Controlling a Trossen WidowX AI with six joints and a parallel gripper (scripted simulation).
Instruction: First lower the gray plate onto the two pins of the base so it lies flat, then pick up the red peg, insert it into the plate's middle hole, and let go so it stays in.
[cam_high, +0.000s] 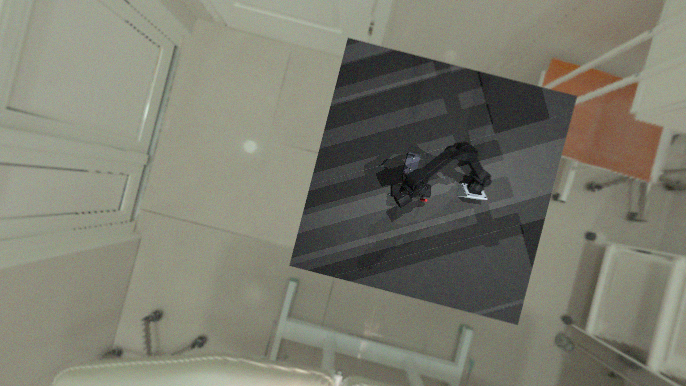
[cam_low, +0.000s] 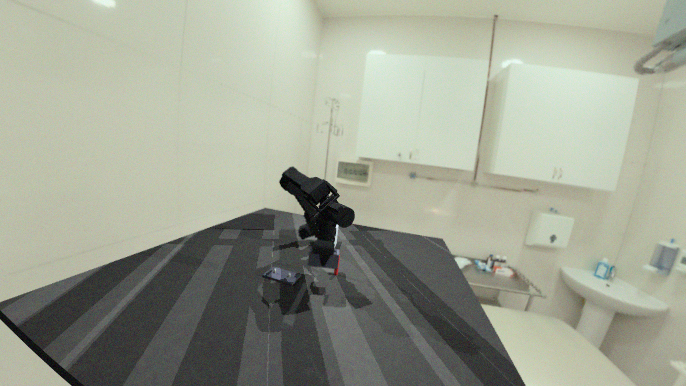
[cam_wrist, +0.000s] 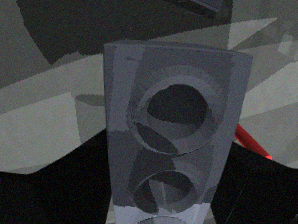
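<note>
Now: the base 30 mm behind my gripper tip, 160 mm to the right of it and 90 mm below it. From my gripper tip the other things lie so: red peg (120 mm behind, 30 mm to the left, 60 mm below); gray plate (30 mm above).
</note>
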